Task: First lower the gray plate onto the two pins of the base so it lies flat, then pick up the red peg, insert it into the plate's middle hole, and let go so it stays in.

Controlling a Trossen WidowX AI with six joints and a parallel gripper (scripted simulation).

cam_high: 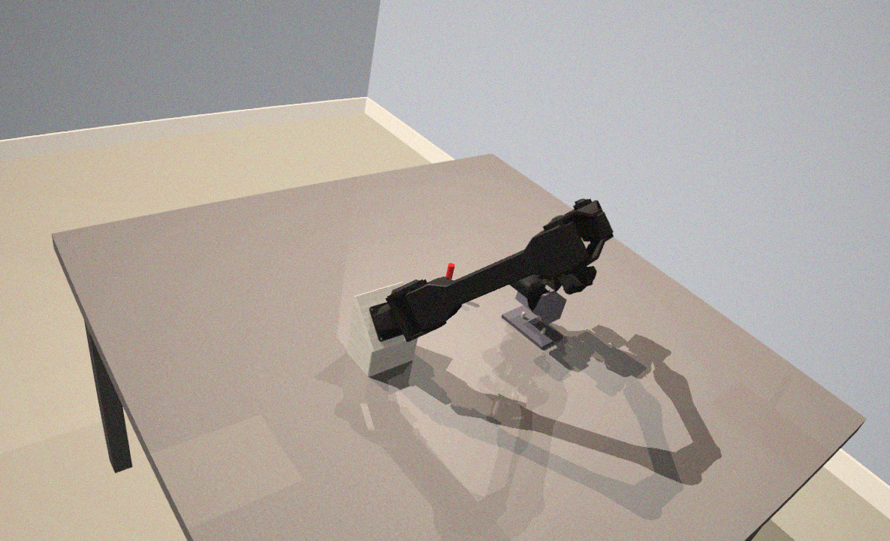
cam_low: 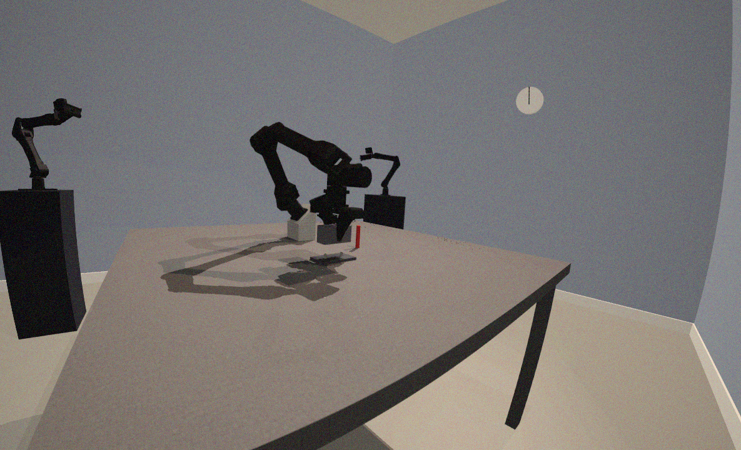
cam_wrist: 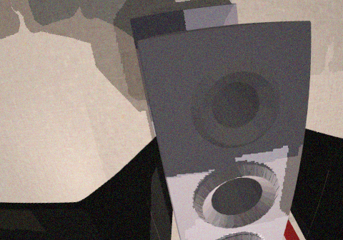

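The dark base lies 5 cm below my gripper tip. From my gripper tip the other things lie so: red peg 10 cm behind, 17 cm to the left, 2 cm below; gray plate 3 cm above.
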